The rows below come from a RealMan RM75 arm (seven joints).
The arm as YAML. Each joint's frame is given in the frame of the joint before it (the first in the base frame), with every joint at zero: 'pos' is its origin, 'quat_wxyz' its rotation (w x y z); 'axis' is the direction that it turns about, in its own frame. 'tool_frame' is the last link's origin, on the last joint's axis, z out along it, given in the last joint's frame.
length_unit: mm
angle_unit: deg
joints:
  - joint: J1
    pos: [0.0, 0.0, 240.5]
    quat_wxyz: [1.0, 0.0, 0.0, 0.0]
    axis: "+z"
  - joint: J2
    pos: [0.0, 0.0, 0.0]
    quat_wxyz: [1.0, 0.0, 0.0, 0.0]
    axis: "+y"
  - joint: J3
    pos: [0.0, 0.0, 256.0]
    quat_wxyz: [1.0, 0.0, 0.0, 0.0]
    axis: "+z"
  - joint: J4
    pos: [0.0, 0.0, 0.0]
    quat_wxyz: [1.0, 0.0, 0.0, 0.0]
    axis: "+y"
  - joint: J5
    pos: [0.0, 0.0, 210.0]
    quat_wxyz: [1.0, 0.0, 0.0, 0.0]
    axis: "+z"
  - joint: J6
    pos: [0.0, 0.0, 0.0]
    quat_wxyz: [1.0, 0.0, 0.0, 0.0]
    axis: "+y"
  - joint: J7
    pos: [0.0, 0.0, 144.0]
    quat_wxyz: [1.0, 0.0, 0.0, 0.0]
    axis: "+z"
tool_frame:
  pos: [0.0, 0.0, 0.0]
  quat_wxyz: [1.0, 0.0, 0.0, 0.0]
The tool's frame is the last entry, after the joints.
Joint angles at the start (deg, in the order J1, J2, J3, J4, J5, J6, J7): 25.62, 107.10, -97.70, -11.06, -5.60, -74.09, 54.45
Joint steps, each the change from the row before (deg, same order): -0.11, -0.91, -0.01, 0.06, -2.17, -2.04, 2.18; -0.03, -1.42, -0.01, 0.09, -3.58, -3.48, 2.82; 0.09, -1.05, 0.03, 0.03, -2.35, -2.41, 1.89; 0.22, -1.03, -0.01, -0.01, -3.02, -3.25, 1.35; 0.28, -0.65, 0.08, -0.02, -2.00, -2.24, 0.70; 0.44, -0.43, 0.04, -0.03, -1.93, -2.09, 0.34; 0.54, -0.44, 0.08, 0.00, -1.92, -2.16, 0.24; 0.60, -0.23, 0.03, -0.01, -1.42, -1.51, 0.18; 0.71, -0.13, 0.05, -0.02, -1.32, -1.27, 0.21; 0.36, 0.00, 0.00, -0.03, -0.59, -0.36, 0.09
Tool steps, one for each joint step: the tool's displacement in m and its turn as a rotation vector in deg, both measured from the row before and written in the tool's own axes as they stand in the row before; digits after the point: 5 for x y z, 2 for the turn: -0.00355, 0.00187, -0.00284, -2.51, 0.74, 0.78; -0.00539, 0.00446, -0.00401, -4.34, 1.40, 0.73; -0.00445, 0.00310, -0.00240, -2.99, 1.00, 0.50; -0.00386, 0.00634, -0.00177, -4.18, 1.34, -0.01; -0.00294, 0.00460, -0.00028, -2.92, 0.83, -0.13; -0.00200, 0.00522, 0.00149, -2.98, 0.81, -0.28; -0.00247, 0.00512, 0.00188, -3.07, 0.78, -0.36; -0.00182, 0.00385, 0.00309, -2.41, 0.58, -0.23; -0.00172, 0.00336, 0.00418, -2.28, 0.54, -0.16; -0.00039, 0.00119, 0.00246, -0.91, 0.31, -0.05
